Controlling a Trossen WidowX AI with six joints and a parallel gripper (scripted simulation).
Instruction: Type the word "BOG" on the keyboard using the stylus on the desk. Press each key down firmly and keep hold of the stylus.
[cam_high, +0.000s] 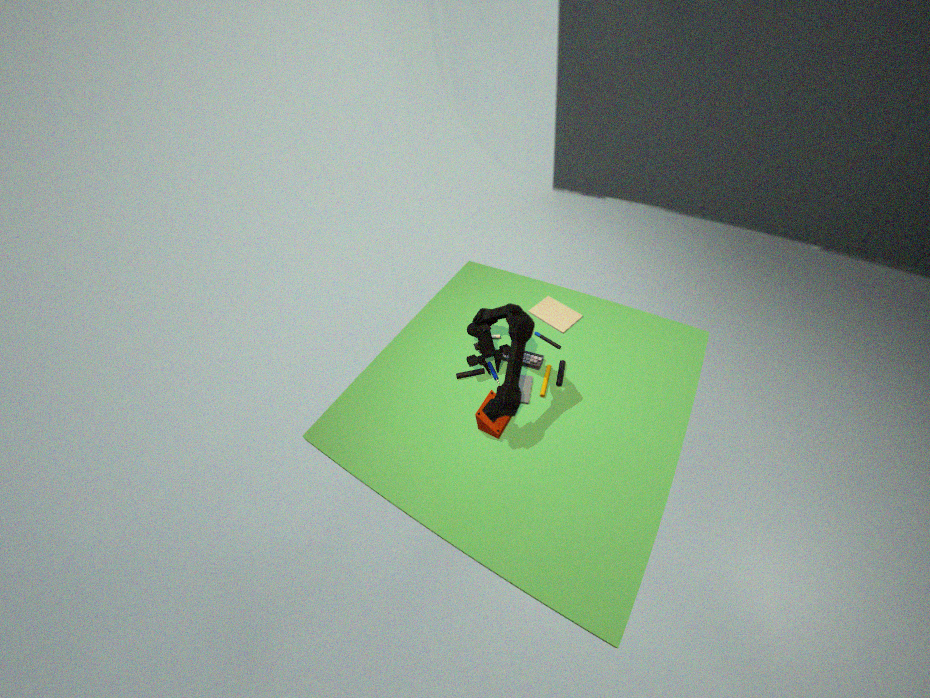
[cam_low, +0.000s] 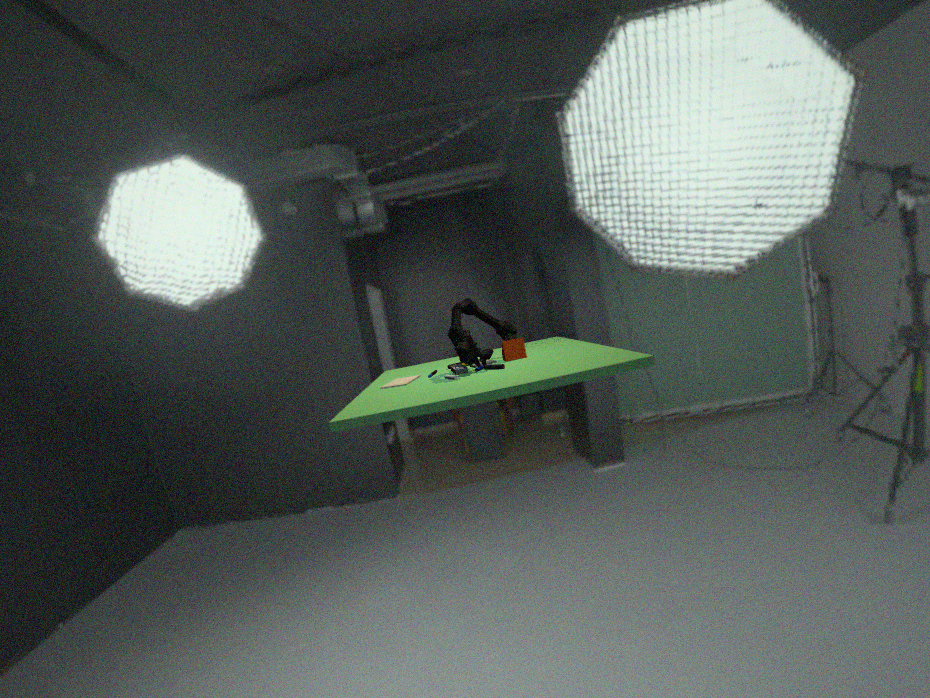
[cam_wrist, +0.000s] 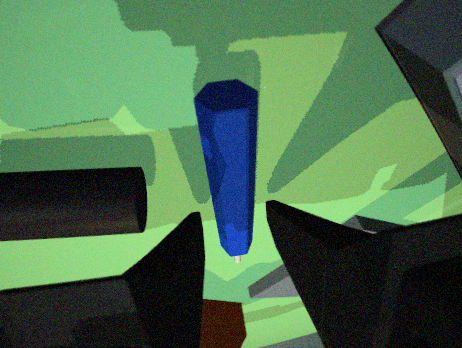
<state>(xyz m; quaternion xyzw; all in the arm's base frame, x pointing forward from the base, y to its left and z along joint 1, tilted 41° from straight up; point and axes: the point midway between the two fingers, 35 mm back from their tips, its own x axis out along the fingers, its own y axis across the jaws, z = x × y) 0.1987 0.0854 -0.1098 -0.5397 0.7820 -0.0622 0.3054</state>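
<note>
Now: the O key 12 cm ahead of my gripper tip, 10 cm to the right of it and 1 cm above it. The rest, counted from my gripper tip: G key 15 cm ahead, 8 cm to the right, 1 cm above; then blue stylus 1 cm to the right, 1 cm behind; then grey flat block 14 cm to the right.
</note>
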